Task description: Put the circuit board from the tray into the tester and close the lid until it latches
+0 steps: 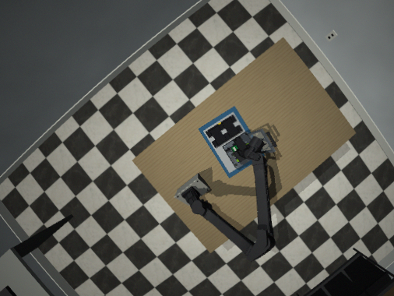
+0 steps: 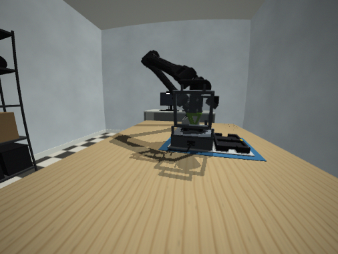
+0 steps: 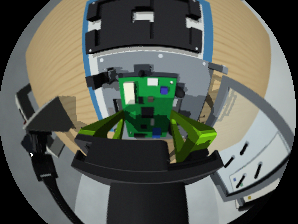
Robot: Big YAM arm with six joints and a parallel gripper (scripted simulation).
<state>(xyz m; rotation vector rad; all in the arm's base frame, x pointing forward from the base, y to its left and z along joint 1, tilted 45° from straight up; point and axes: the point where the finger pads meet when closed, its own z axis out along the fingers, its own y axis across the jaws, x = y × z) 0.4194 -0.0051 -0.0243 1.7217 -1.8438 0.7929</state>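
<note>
My gripper is now right at the green circuit board. From my hand the other things lie so: tester plate (10 mm to the left, 10 mm below, 10 mm ahead); then clear lid (120 mm ahead, 100 mm above, 10 mm to the right).
</note>
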